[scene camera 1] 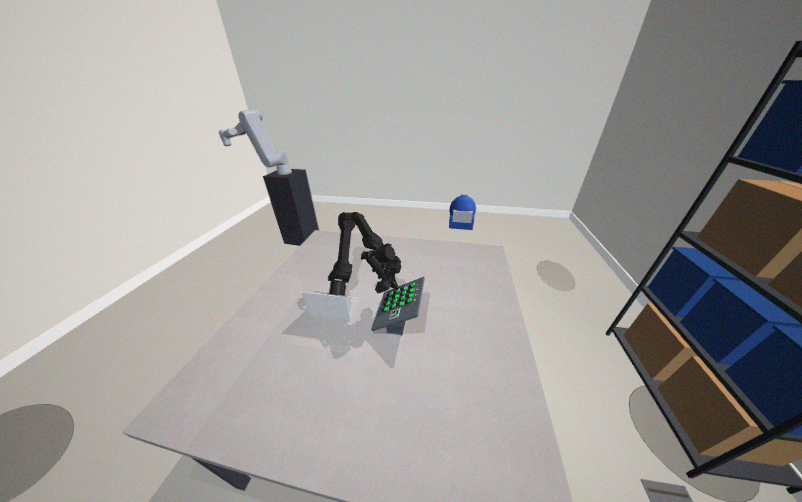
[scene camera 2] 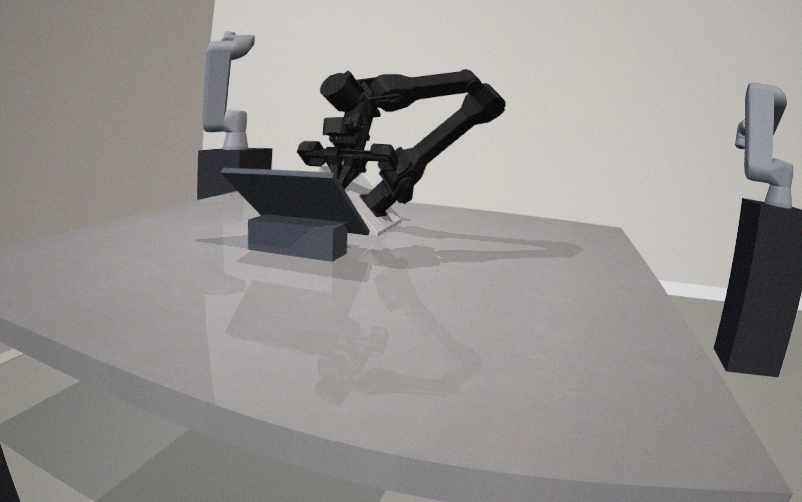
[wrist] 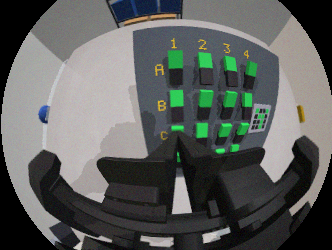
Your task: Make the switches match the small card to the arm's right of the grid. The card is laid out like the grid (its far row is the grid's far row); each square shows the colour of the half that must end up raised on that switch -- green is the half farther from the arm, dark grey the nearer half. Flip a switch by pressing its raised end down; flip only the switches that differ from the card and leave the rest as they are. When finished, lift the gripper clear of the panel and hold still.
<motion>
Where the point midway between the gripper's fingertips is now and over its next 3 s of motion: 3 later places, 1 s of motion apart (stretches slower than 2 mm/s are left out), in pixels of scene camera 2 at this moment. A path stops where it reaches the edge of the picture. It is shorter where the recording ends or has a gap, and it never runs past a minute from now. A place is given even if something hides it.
The gripper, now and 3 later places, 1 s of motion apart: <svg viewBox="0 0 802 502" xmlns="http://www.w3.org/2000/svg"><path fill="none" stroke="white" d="M335 195L334 198L335 190L295 177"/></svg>
</motion>
